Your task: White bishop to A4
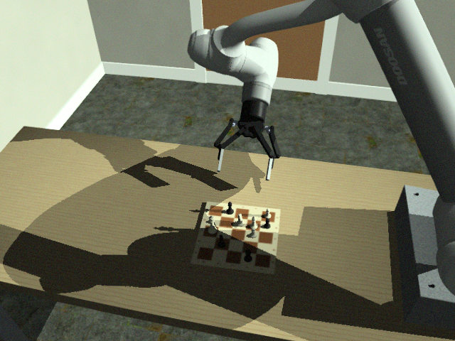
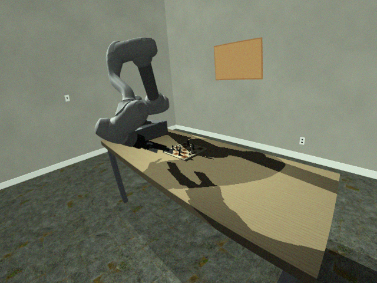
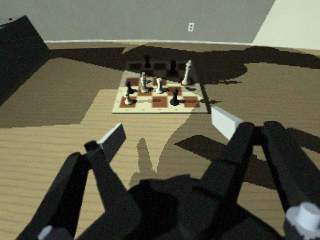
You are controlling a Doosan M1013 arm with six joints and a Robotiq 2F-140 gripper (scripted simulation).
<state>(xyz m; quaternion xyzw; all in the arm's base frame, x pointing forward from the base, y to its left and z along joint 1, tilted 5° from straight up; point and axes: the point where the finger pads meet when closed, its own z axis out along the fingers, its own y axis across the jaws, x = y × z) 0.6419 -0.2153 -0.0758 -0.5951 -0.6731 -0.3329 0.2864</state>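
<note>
My hand is 50 mm past the white bishop, 150 mm to the right of it and 40 mm above it. Round my hand: chessboard (10 mm behind, 180 mm to the left, 60 mm below); then black pawn (80 mm behind, 140 mm to the left, 50 mm below).
</note>
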